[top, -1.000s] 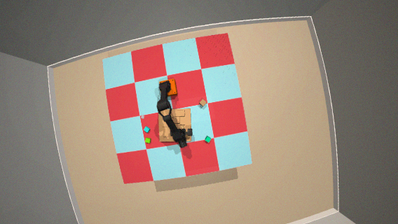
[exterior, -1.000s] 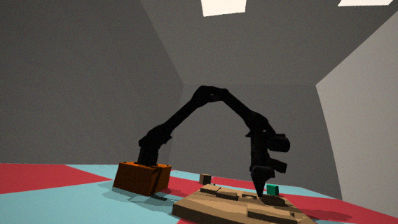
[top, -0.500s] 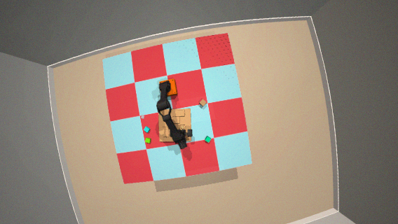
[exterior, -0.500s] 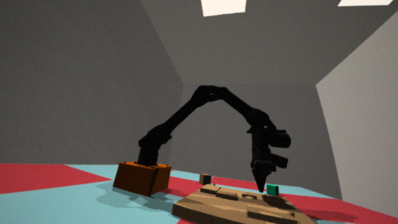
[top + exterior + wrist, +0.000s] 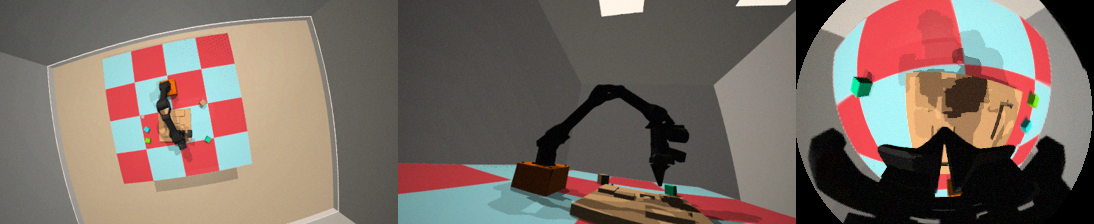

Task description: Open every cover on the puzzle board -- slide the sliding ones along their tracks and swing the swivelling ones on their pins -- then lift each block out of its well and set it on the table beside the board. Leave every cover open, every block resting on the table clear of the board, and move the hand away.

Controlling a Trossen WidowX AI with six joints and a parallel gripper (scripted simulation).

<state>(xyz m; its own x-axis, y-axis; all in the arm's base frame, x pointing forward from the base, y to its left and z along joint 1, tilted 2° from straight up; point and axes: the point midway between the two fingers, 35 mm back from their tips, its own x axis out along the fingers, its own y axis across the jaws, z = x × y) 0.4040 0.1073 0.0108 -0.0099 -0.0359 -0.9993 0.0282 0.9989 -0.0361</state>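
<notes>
Now: the tan puzzle board 70 mm to the right of my gripper tip, 60 mm behind it and 40 mm below it. Round my gripper tip: brown block 250 mm behind, 200 mm to the left, 40 mm below; cyan block 340 mm to the right, 50 mm below, 30 mm behind; bright green block 330 mm to the right, 70 mm ahead, 50 mm below.
</notes>
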